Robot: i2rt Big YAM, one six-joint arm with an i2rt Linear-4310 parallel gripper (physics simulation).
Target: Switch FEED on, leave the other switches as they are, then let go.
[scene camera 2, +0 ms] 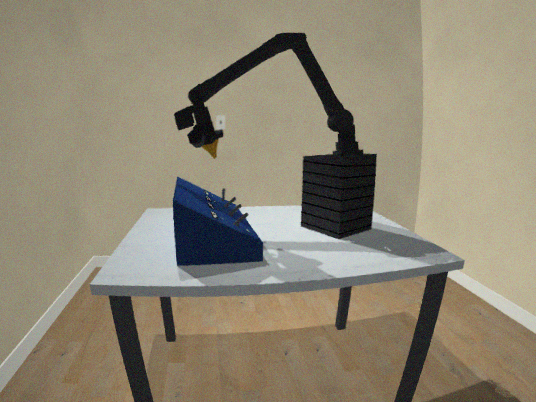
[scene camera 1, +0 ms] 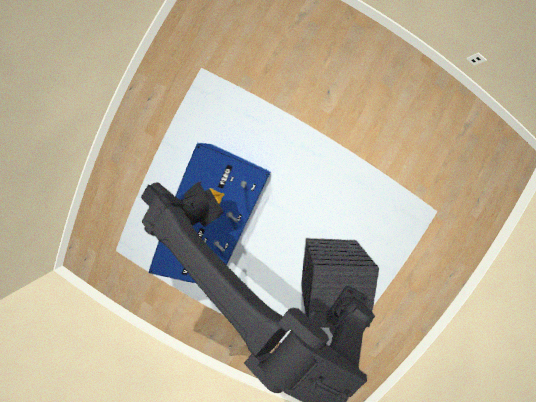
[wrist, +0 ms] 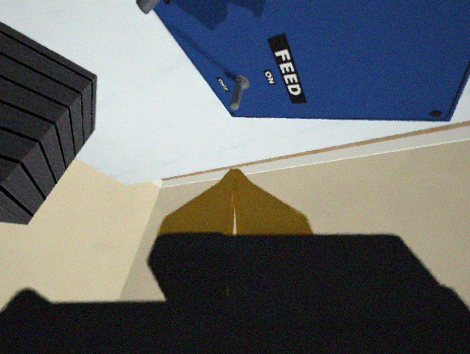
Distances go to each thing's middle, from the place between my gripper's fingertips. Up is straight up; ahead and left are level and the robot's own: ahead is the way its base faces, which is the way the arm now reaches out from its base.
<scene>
I see my gripper 3 cm short of the blue sloped switch panel [scene camera 1: 217, 169], 16 cm to the right of it and 19 cm above it.
</scene>
